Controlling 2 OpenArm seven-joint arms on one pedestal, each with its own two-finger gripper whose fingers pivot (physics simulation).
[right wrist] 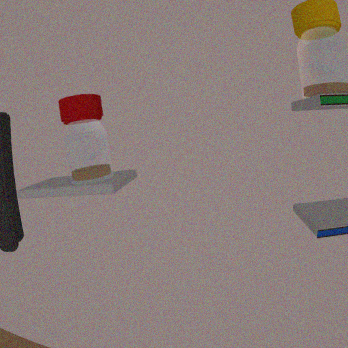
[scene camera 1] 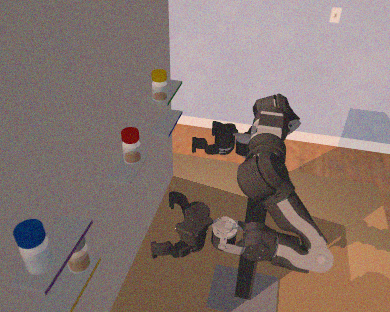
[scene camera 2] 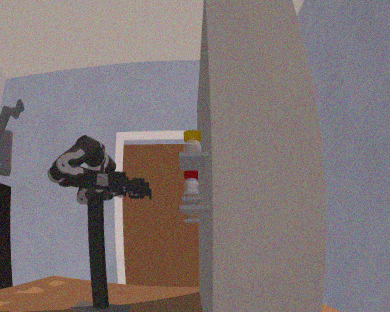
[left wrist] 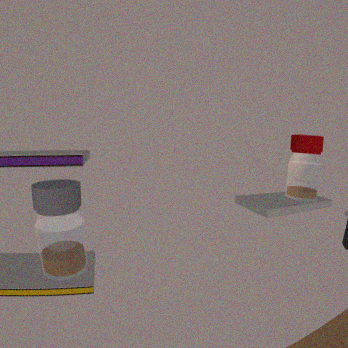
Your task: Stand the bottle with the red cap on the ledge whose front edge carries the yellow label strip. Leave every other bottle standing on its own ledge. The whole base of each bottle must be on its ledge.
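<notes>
The red-capped bottle [scene camera 1: 131, 149] [scene camera 2: 191, 186] [left wrist: 304, 172] [right wrist: 87, 142] stands upright on a plain grey ledge [left wrist: 260, 205] [right wrist: 50, 188]. The yellow-label ledge [scene camera 1: 86, 285] [left wrist: 20, 272] is at the lower left in the left wrist view. A grey-capped bottle [scene camera 1: 79, 258] [left wrist: 61, 230] stands near its right end. My left gripper [scene camera 1: 162, 225] is open and empty, out from the wall, apart from all bottles. My right gripper [scene camera 1: 205, 135] is open and empty, also out from the wall; one dark finger shows at the left edge of the right wrist view.
The purple-label ledge [scene camera 1: 69, 257] [left wrist: 40, 160] lies above the yellow-label ledge; a blue-capped bottle [scene camera 1: 32, 248] stands on it. A yellow-capped bottle [scene camera 1: 159, 86] [scene camera 2: 192, 142] [right wrist: 322, 55] stands on the green-label ledge [scene camera 1: 175, 92] [right wrist: 334, 100], above the blue-label ledge [scene camera 1: 175, 122] [right wrist: 325, 215].
</notes>
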